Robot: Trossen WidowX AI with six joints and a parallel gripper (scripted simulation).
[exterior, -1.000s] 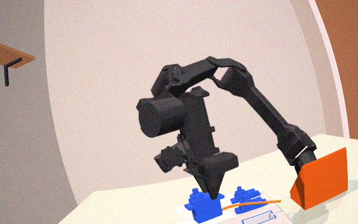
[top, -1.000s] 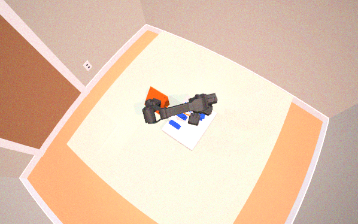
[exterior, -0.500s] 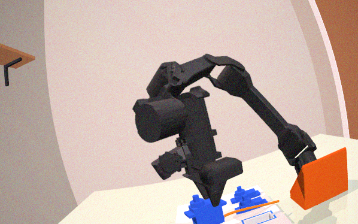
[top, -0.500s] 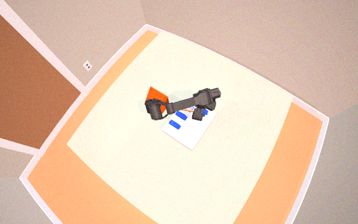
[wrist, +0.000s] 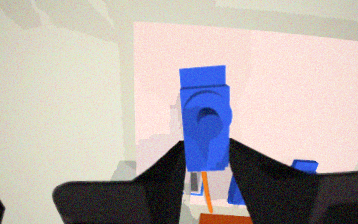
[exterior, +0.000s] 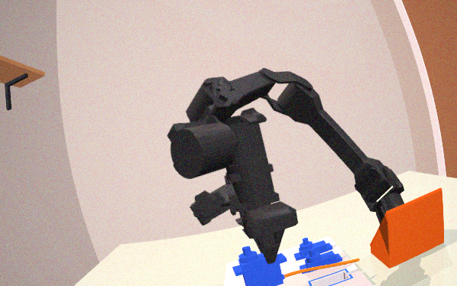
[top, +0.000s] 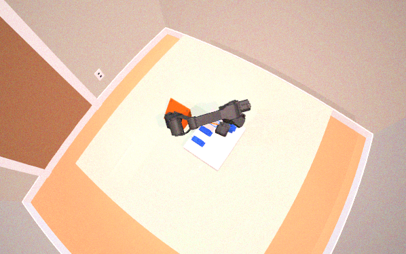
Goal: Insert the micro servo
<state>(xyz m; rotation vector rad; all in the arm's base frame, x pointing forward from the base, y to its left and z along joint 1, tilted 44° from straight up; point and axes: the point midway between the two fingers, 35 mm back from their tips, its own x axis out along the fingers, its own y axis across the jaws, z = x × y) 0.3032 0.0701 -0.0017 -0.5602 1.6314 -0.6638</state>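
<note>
Now: gripper tip 10 cm above the white deck and 7 cm to the left of it.
</note>
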